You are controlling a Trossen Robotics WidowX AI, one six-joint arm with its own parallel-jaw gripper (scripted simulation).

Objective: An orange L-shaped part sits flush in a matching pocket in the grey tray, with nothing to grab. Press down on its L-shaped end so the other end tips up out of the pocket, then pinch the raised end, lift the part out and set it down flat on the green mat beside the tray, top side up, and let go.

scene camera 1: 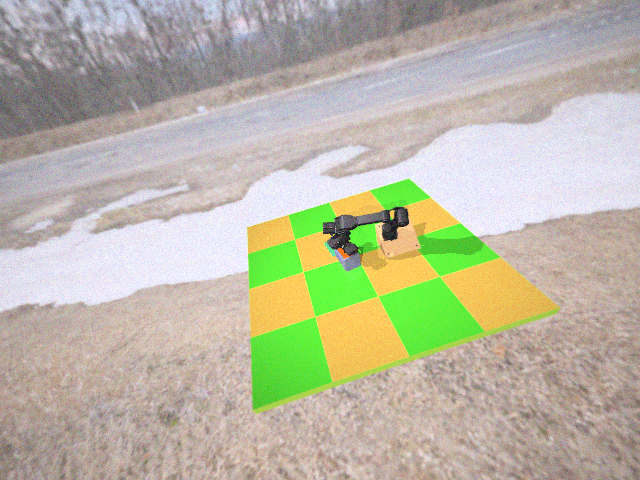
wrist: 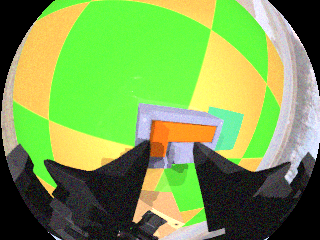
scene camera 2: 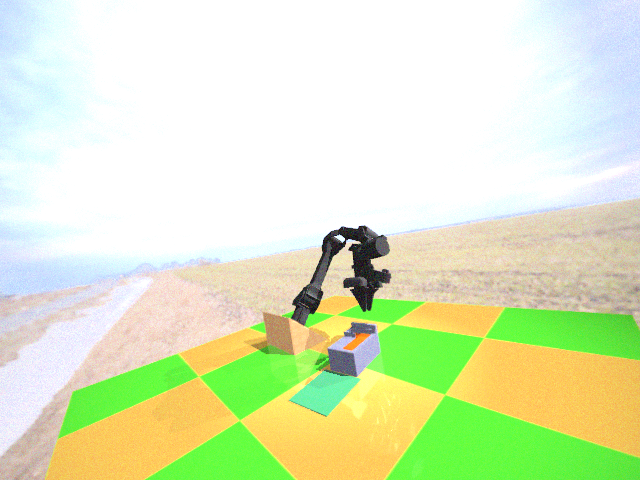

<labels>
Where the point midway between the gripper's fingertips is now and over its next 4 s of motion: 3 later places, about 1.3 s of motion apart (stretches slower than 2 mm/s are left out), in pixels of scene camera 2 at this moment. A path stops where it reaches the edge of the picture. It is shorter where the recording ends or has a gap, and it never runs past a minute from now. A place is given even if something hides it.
My gripper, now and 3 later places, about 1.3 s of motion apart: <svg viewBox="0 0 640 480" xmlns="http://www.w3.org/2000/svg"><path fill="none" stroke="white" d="M367 311L365 334L362 308L352 318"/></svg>
</labels>
